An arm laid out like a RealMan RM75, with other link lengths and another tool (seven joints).
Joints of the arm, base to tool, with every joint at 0 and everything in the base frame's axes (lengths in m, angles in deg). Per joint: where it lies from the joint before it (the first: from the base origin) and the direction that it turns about. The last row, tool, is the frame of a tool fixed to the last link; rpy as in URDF.
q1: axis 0 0 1 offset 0.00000 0.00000 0.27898
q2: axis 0 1 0 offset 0.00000 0.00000 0.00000
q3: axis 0 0 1 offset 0.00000 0.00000 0.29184
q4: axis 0 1 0 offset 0.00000 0.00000 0.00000
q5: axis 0 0 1 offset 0.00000 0.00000 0.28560
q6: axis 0 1 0 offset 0.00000 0.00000 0.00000
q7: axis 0 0 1 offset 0.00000 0.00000 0.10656
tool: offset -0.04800 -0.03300 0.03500 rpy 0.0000 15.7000 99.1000
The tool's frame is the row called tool.
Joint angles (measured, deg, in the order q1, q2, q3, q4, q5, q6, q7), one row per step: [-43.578, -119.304, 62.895, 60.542, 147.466, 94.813, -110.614]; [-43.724, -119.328, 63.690, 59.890, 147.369, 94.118, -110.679]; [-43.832, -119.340, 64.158, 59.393, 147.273, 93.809, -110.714]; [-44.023, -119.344, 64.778, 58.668, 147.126, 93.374, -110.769]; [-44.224, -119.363, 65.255, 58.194, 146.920, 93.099, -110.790]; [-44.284, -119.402, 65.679, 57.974, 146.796, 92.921, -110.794]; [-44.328, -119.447, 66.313, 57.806, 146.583, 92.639, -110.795]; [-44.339, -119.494, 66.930, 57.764, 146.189, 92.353, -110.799]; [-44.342, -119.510, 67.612, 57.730, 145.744, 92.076, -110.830]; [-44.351, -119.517, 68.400, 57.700, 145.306, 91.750, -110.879]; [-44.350, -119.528, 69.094, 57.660, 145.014, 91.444, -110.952]
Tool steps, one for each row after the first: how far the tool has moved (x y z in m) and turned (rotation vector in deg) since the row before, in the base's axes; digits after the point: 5 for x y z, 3 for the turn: [0.00029, 0.00069, -0.00444, -0.257, 0.314, -0.200]; [-0.00009, 0.00000, -0.00305, -0.317, 0.154, -0.024]; [-0.00004, 0.00012, -0.00415, -0.424, 0.197, -0.026]; [0.00097, 0.00029, -0.00322, -0.354, 0.057, -0.143]; [0.00063, -0.00008, -0.00231, -0.268, 0.098, -0.155]; [0.00125, 0.00006, -0.00286, -0.282, 0.125, -0.323]; [0.00184, 0.00014, -0.00276, -0.209, -0.071, -0.384]; [0.00189, 0.00008, -0.00272, -0.229, -0.062, -0.384]; [0.00206, 0.00014, -0.00289, -0.236, 0.009, -0.440]; [0.00149, 0.00004, -0.00248, -0.184, 0.094, -0.342]
